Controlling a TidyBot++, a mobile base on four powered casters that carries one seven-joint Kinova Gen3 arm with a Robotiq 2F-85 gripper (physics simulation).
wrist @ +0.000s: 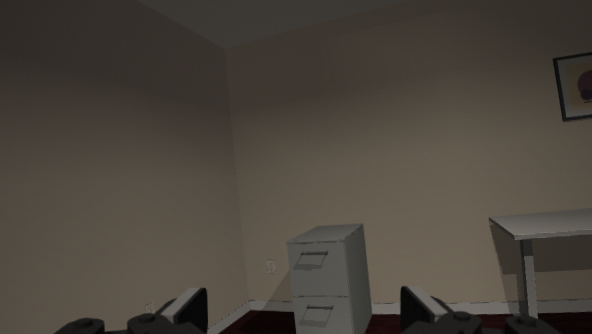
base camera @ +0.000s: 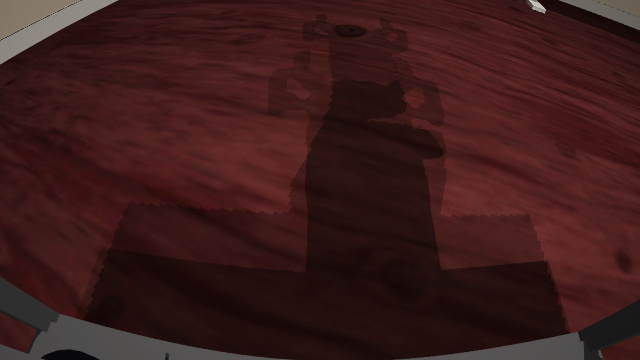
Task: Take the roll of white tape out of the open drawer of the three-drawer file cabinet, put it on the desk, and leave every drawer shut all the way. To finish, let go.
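A grey-white file cabinet [wrist: 359, 280] stands ahead near the wall, a little right of the middle in the wrist view. Its top drawer [wrist: 330, 280] and the drawer below it [wrist: 336, 322] look flush with the front, each with a bar handle. Its lower part is cut off by the frame's bottom edge, so no open drawer shows. The white desk [wrist: 555, 223] stands at the right edge of the wrist view, apart from the cabinet. The roll of white tape does not show in either view. My gripper [wrist: 303, 309] is open and empty, at a distance from the cabinet.
A room corner lies left of the cabinet. A framed picture [wrist: 572, 87] hangs on the wall at the upper right. A small white piece [base camera: 537, 5] stands on the dark red floor [base camera: 200, 150] at the top right of the base view. The robot's shadow falls ahead of the base.
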